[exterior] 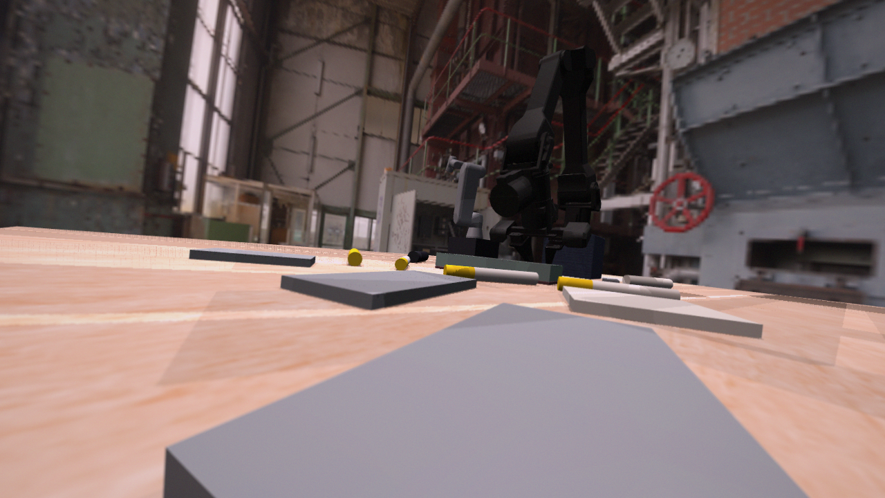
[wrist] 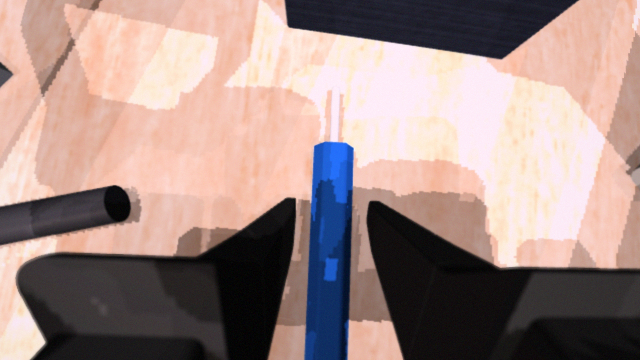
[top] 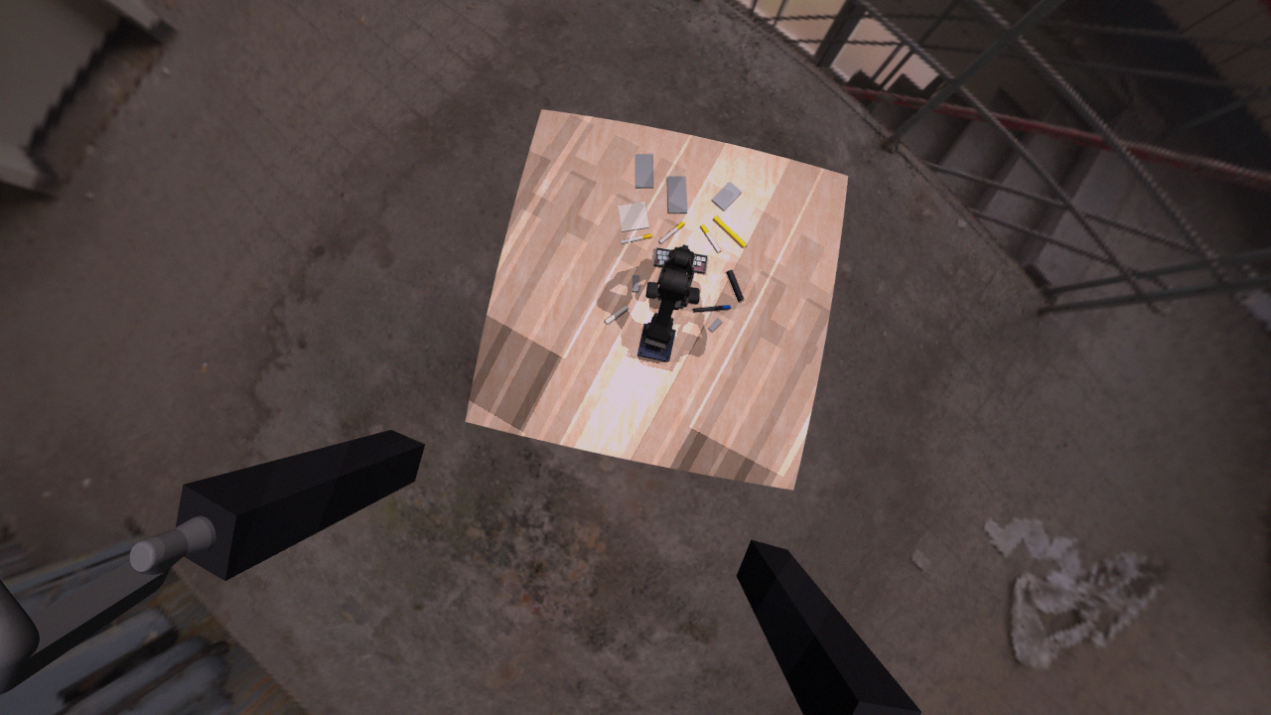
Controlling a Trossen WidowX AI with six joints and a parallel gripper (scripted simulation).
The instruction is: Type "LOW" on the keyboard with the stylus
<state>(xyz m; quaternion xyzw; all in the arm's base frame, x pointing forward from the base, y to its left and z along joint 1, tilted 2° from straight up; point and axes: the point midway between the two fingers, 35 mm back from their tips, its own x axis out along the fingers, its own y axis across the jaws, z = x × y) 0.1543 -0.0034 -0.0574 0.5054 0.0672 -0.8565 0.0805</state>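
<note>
Now: the blue stylus 1 cm behind my gripper tip. From my gripper tip the other things lie so: stylus tip: 5 cm behind, 1 cm to the right; short black cylinder: 16 cm ahead, 21 cm to the right.
</note>
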